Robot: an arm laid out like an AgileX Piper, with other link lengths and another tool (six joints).
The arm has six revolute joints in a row. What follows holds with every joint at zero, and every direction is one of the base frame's.
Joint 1 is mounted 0.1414 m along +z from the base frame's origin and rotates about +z.
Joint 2 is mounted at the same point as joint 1 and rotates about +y.
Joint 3 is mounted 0.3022 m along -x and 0.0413 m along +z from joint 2 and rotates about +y.
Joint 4 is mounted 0.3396 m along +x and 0.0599 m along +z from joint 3 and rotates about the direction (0.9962, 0, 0.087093).
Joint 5 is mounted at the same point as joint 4 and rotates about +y.
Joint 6 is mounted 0.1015 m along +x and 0.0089 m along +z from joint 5 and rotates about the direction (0.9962, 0, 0.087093).
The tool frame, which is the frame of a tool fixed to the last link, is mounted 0.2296 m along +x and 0.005 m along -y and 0.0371 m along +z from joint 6; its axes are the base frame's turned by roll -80.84, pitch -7.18 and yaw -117.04 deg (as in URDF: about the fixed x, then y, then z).
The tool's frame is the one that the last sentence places.
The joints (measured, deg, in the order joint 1, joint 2, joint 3, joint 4, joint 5, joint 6), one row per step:
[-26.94 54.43 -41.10 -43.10 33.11 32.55]
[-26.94 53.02 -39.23 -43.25 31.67 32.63]
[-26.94 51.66 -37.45 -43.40 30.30 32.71]
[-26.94 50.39 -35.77 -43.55 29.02 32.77]
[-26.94 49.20 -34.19 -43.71 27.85 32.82]
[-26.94 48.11 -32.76 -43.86 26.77 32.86]
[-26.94 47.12 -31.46 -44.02 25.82 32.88]
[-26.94 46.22 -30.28 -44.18 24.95 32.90]
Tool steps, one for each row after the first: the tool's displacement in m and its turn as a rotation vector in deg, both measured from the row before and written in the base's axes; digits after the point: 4 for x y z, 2 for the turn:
[-0.0006 0.0055 -0.0036 -0.23 -0.58 0.96]
[-0.0006 0.0053 -0.0034 -0.22 -0.57 0.91]
[-0.0006 0.0051 -0.0035 -0.21 -0.50 0.86]
[-0.0007 0.0047 -0.0035 -0.20 -0.43 0.80]
[-0.0005 0.0044 -0.0031 -0.19 -0.41 0.74]
[-0.0006 0.0040 -0.0029 -0.19 -0.33 0.67]
[-0.0005 0.0036 -0.0027 -0.18 -0.30 0.62]

